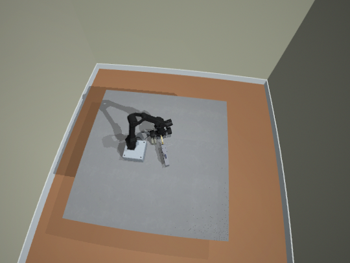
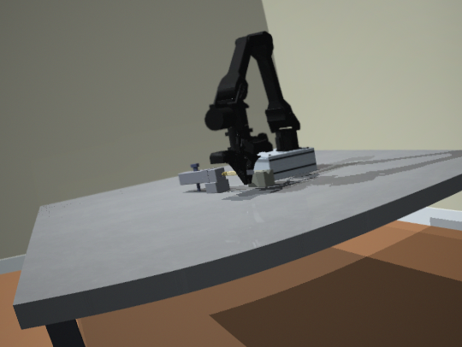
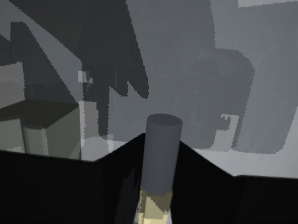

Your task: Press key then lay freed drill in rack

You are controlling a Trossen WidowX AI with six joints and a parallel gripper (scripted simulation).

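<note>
My gripper tip is now 6 cm past the rack and 5 cm to the left of it. The rest, counted from my gripper tip: drill: 4 cm to the right, 3 cm above, 1 cm ahead; then dark blue key: 20 cm to the right, 7 cm ahead, 3 cm above.
</note>
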